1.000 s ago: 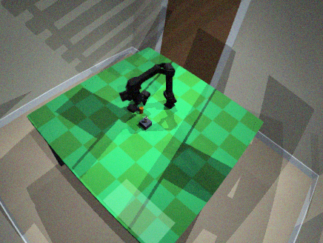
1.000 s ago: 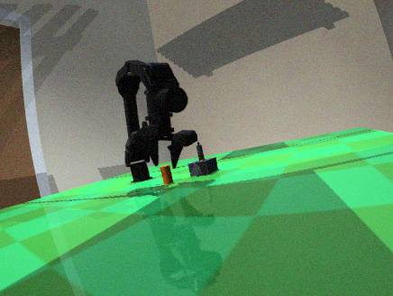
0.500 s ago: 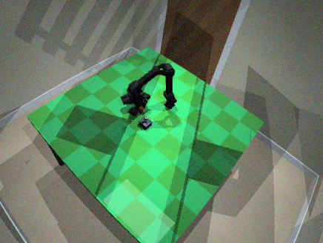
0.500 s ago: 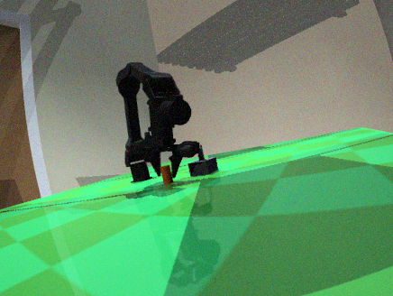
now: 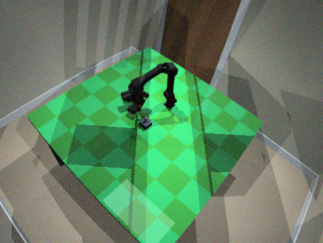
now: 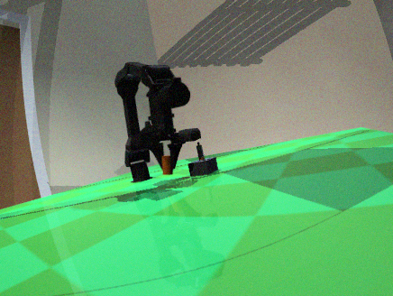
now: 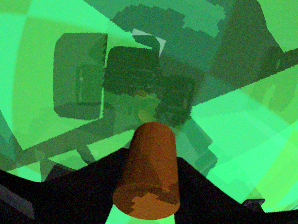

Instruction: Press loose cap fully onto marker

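The dark holder block is 4 cm ahead of my gripper tip, 11 cm to the left of it and 2 cm below it. Round my gripper tip: orange cap 1 cm above.
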